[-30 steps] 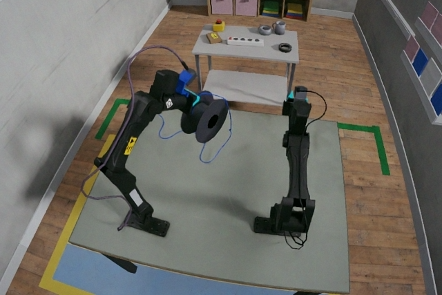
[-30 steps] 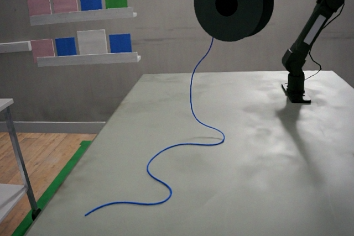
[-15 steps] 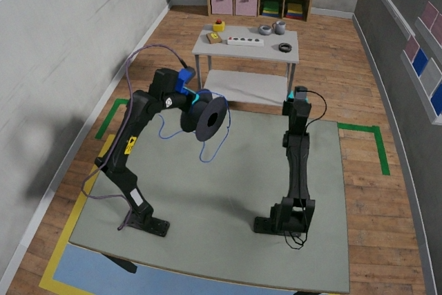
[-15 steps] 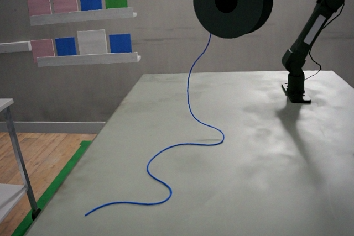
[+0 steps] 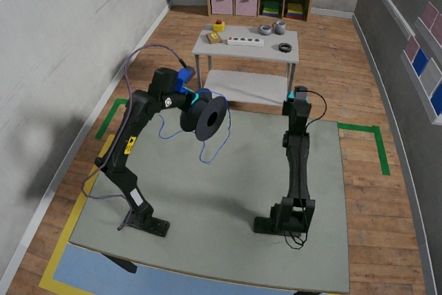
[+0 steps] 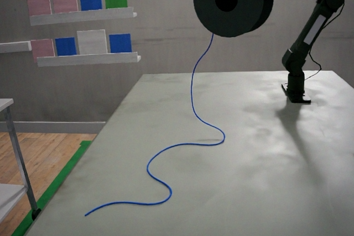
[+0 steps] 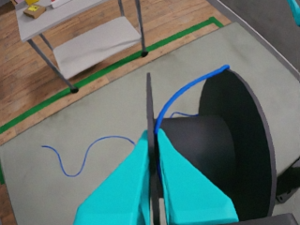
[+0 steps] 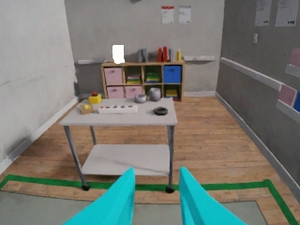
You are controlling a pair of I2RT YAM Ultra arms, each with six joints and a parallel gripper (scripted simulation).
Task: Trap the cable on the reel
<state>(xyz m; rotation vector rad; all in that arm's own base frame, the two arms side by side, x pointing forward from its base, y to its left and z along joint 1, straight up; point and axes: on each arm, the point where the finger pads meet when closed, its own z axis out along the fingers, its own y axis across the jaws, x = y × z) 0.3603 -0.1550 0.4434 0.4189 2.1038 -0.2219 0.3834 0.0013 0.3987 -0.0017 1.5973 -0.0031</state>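
Now: the dark reel 70 mm below my left hand, 30 mm to the right of it and 20 mm behind it.
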